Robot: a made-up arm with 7 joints. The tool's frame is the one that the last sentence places.
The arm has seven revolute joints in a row. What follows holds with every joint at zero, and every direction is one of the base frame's. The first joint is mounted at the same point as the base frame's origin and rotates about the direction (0.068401, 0.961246, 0.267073), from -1.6 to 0.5 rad. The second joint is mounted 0.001 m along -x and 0.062 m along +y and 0.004 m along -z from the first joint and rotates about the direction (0.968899, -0.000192, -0.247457), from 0 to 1.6 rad. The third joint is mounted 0.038 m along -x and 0.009 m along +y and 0.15 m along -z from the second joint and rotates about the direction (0.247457, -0.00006, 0.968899), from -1.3 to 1.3 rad. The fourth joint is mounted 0.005 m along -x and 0.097 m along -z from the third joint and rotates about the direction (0.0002, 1, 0.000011), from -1.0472 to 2.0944 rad. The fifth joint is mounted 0.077 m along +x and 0.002 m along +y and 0.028 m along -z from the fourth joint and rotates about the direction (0.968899, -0.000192, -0.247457), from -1.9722 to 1.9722 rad. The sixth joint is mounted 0.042 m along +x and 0.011 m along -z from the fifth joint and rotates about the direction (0.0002, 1, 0.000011), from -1.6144 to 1.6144 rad. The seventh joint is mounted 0.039 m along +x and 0.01 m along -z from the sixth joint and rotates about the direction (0.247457, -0.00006, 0.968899), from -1.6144 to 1.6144 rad. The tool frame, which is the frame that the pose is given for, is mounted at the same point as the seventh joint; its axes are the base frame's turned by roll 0, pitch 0.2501 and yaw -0.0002 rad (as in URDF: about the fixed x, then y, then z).
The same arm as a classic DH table. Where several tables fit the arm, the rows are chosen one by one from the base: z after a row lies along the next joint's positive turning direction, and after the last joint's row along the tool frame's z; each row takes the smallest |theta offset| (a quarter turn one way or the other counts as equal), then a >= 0, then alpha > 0; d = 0 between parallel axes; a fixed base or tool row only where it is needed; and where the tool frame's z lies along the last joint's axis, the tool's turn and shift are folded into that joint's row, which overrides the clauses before.
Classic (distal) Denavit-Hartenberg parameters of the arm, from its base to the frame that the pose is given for. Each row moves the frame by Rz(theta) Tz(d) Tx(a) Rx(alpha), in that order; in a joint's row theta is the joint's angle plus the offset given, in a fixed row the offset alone. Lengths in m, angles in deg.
base (fixed): theta0 -4.07; d 0; a 0; alpha -74.51
joint 1: theta0 -75.12; d 0.0585; a -0.0211; alpha -90
joint 2: theta0 74; d 0.0003; a -0.009; alpha 90
joint 3: theta0 90; d -0.25; a 0.0192; alpha -90
joint 4: theta0 90; d 0.002; a 0.0081; alpha 90
joint 5: theta0 0; d 0.1249; a 0.0003; alpha -90
joint 6: theta0 -90; d 0; a 0.0403; alpha 90
joint 7: theta0 0; d 0; a 0; alpha 0
Joint limits (deg, base to tool): -91.67..28.65 0..91.67 -74.48..74.48 -60..120 -113..113 -92.5..92.5 -92.5..92.5

